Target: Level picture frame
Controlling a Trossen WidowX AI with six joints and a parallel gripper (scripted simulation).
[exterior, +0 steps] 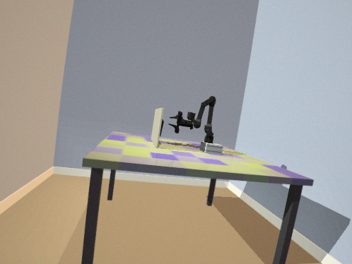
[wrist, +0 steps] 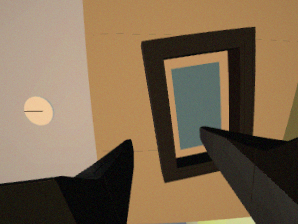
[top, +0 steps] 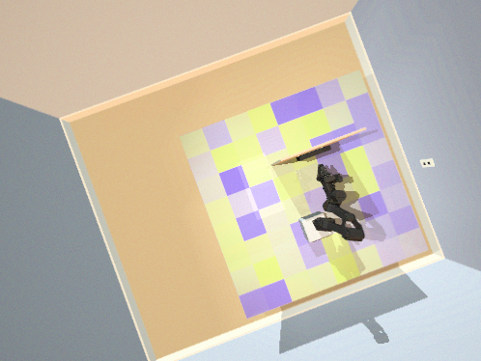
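My gripper tip is now 8 cm short of the picture frame, 1 cm to the left of it and 6 cm above it. From my gripper tip the other things lie so: wall panel (9 cm ahead, 2 cm to the right, 6 cm below).
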